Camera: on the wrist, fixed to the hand. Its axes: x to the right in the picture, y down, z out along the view.
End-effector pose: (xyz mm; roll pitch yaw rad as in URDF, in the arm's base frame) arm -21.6 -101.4 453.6 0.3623 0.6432 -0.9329
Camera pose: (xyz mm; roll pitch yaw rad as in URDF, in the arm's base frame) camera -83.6 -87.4 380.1 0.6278 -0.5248 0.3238
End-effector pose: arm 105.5 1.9 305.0 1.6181 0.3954 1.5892
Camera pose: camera 35.4 -19.9 241.5 2.1962 -1.1580 0.8212
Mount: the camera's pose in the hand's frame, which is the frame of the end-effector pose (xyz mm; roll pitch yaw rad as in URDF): 5.5 -69.8 -67.3 -0.0945 -0.2353 1.6599
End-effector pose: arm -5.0 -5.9 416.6 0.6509 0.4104 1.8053
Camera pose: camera 17.1 -34.8 326.5 0.4519 -0.8371 3.0274
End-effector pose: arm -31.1 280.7 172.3 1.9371 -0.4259 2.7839
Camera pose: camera -82.4 206.1 137.2 -2.4697 -0.7920 0.5759
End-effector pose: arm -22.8 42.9 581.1 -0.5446 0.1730 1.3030
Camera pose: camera 68.9 19.5 559.1 0.1336 0.2869 3.0174
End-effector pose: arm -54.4 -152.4 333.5 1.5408 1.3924 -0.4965
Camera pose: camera -84.6 -61.9 315.3 1.5347 -0.2612 -0.7092
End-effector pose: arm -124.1 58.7 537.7 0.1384 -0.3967 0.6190
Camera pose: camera -61.2 30.0 469.5 -0.5232 -0.3076 2.4234
